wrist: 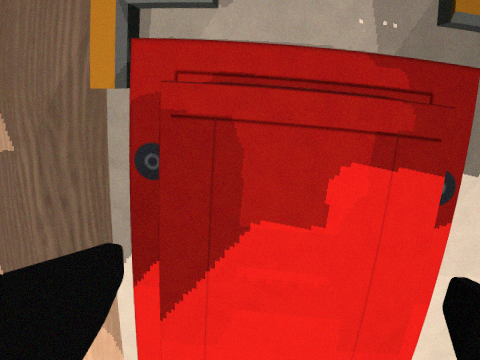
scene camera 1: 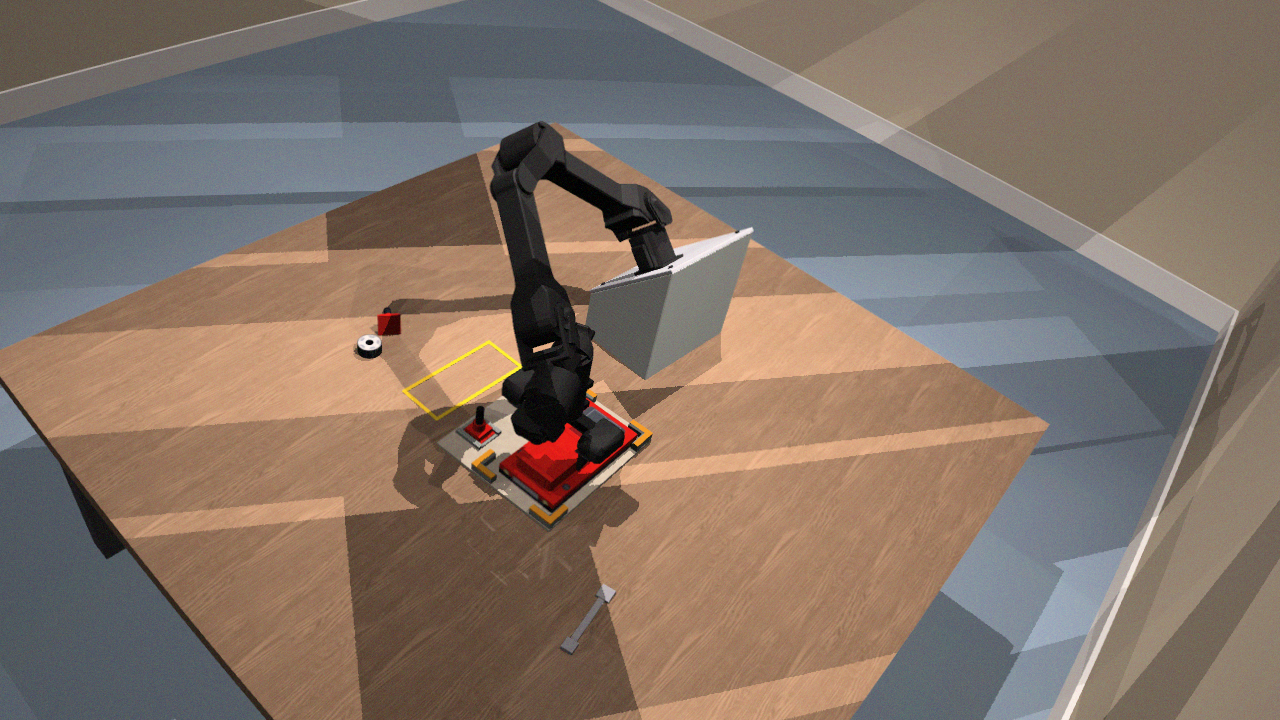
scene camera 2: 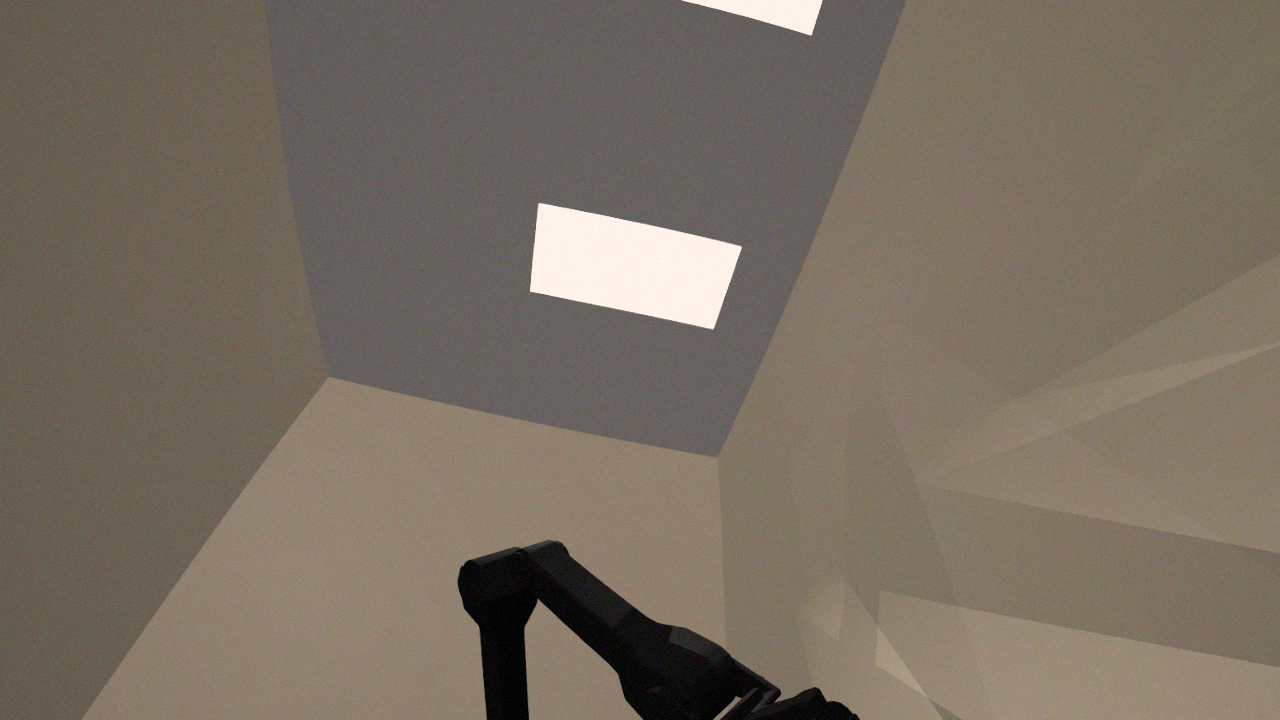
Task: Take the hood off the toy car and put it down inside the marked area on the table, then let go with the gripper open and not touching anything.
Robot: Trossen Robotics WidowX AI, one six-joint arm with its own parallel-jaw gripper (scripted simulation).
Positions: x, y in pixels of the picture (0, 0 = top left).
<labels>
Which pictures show the gripper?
The wrist view and scene camera 1 only.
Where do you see a red hood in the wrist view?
287, 216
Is the gripper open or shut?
Open.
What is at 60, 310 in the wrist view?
The gripper.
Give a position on a red hood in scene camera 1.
549, 464
</labels>
